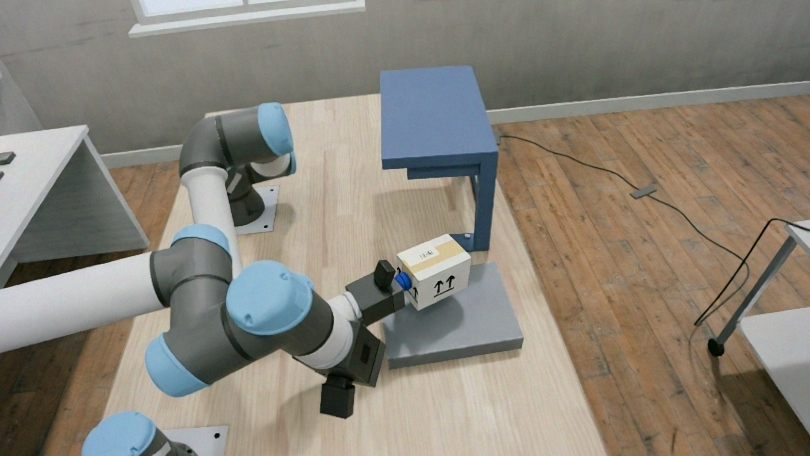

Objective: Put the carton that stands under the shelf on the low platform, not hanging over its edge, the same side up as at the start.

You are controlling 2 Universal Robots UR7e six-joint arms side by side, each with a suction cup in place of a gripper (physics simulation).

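Frame: origin at the left arm's base, x back, y right, z up, level; millimetres.
Seen in the pictures: left hand, its tool point: (413,276); left arm's base, origin of its link: (241,210).
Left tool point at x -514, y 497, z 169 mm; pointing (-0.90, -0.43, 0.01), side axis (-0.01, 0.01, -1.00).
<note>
Pixels of each thing's top centre, then the offset from my left tool point to it. "spot": a spot on its surface instead. Level surfaces: height alone.
- white carton, centre of its top: (432,254) dy -23, dx -48, dz +42 mm
- low grey platform, centre of its top: (445,306) dy +5, dx -75, dz -121 mm
- blue shelf, centre of its top: (432,106) dy -444, dx -108, dz +174 mm
- foot plate, a spot on its surface: (463,240) spot: dy -253, dx -168, dz -164 mm
- wooden table, height of its surface: dz -169 mm
A white carton (435,270) with tan tape on its top stands upright in the air, its printed arrows pointing up. It is turned at an angle to the low grey platform (481,334) and appears to be above its far part, with a shadow on the platform below. My left gripper (403,280) has its blue suction cup pressed on the carton's left side face and holds it. My right gripper (365,358) is left of the platform's near part, apart from the carton. Its cup is hidden under its body, and no carton shows on it.
The blue shelf (433,113) stands beyond the platform, its post (484,209) and foot plate (463,240) close behind the carton. My right arm's wrist (272,297) lies close to my left wrist (345,305). The wooden table (334,135) ends to the right of the platform.
</note>
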